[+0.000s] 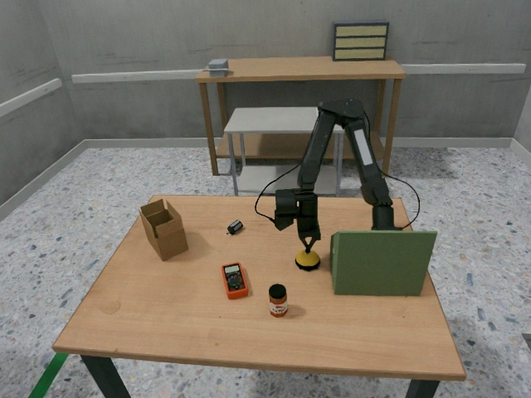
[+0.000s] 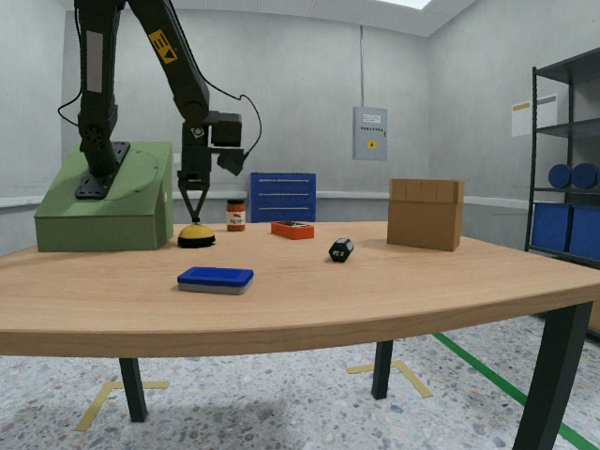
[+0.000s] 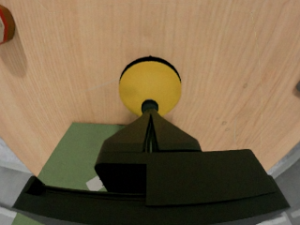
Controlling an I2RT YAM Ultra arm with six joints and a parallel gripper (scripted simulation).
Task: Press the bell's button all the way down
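Now: hand 20 mm above the button. The rest, counted from my hand: blue-topped flat block 70 mm ahead, 280 mm to the right, 60 mm below; bell 30 mm below; jar 80 mm ahead, 210 mm to the left, 30 mm below.
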